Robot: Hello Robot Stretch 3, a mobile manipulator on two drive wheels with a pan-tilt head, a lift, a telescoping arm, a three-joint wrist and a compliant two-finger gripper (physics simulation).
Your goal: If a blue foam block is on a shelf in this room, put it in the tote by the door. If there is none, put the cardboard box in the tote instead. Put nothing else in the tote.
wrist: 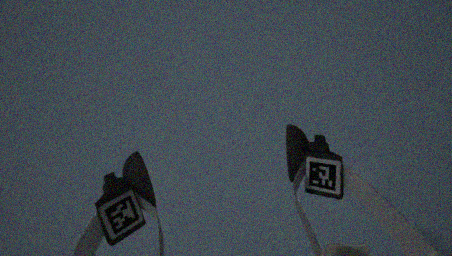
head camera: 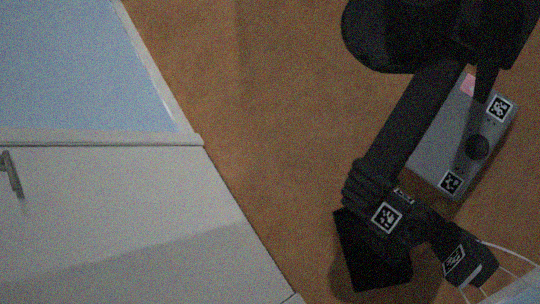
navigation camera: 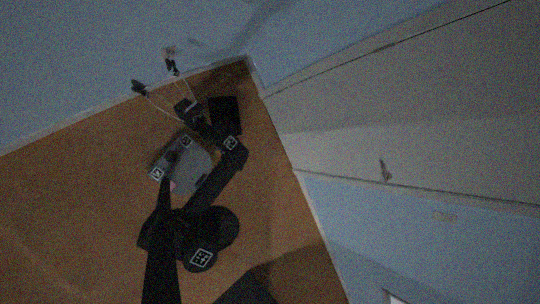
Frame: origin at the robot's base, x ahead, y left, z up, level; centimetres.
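Seen in the pictures: gripper, fingertip midpoint: (wrist: pixel 217 156) (navigation camera: pixel 148 68); robot's base, origin of the base link: (head camera: pixel 474 146) (navigation camera: pixel 171 155).
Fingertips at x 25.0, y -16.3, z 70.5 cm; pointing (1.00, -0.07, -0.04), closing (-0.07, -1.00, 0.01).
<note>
Pixels of each thing's middle, then the offset from my fingertips to it. "pt": a spot on its surface instead.
- pale door, surface spot: (head camera: pixel 100 200) pt dx -99.3, dy -52.6, dz -5.5 cm
- lever handle, surface spot: (head camera: pixel 14 175) (navigation camera: pixel 383 170) pt dx -105.1, dy -45.5, dz +21.5 cm
- small light plate, body centre: (navigation camera: pixel 168 53) dx +12.1, dy -19.3, dz -30.5 cm
A plain black, box-like shape (head camera: pixel 370 265) (navigation camera: pixel 224 112) stands on the floor beside my wrist, near the corner by the door; it may be the tote, but its inside is too dark to make out. My gripper (navigation camera: pixel 155 77) (wrist: pixel 217 156) is open, its two fingers wide apart with bare blue wall between and beyond them. In the navigation camera view it hangs beside the black shape, toward the wall. In the head camera view the fingertips are cut off at the lower right. No blue foam block, cardboard box or shelf shows in these views.
A pale door (head camera: pixel 100 200) (navigation camera: pixel 350 145) with a lever handle (head camera: pixel 14 175) (navigation camera: pixel 385 172) stands close beside the black shape. Blue walls (head camera: pixel 75 65) (navigation camera: pixel 100 60) meet at the corner. A small light plate (navigation camera: pixel 169 50) is on the wall near one finger. My grey base (head camera: pixel 432 145) (navigation camera: pixel 192 165) is below the arm.
</note>
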